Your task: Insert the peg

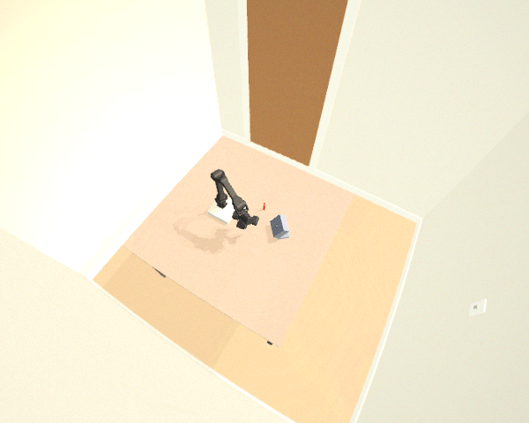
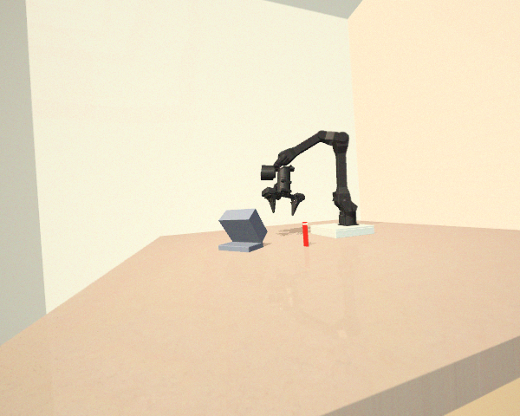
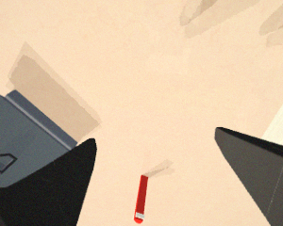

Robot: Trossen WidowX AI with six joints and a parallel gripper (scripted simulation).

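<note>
My gripper tip is now 20 cm to the right of the red peg and 4 cm above it. Also, from my gripper tip: sloped panel 19 cm ahead, 10 cm to the left, 3 cm below; then flat foot 21 cm ahead, 12 cm to the left, 9 cm below.
</note>
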